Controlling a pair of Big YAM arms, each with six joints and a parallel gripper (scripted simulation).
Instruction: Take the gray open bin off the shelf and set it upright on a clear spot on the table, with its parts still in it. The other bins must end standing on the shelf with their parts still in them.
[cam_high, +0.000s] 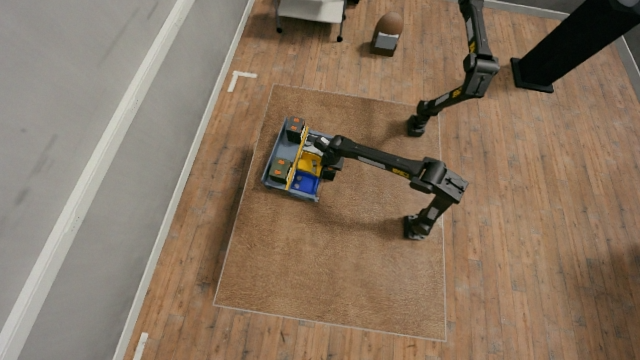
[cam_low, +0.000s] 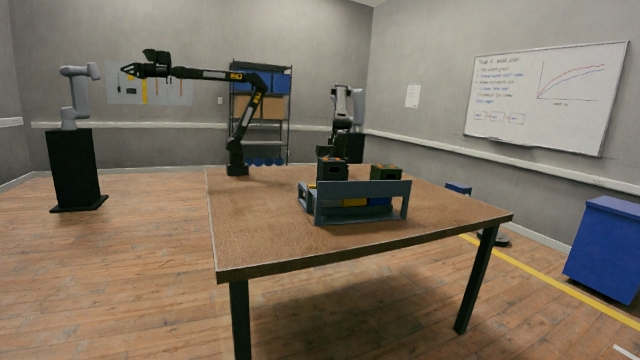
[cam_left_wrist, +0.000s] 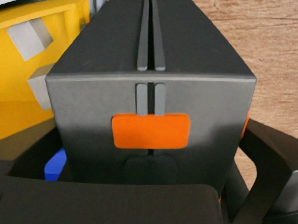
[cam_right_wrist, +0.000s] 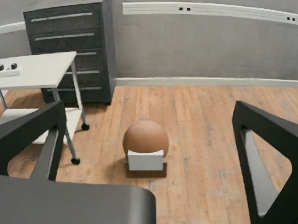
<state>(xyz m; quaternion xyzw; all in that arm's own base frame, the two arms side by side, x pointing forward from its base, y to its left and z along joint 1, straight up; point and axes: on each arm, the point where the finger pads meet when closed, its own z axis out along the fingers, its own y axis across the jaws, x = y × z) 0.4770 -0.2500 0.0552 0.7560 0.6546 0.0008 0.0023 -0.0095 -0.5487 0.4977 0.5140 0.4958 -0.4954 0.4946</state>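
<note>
My left hand is 130 mm short of the yellow bin, 10 mm to the left of it and 50 mm above it. From my left hand the other things lie so: gray open bin 120 mm ahead, 130 mm to the right, 50 mm below; blue-gray shelf 160 mm ahead, 20 mm to the right, 30 mm below; blue bin 140 mm ahead, 100 mm to the left, 50 mm below.
</note>
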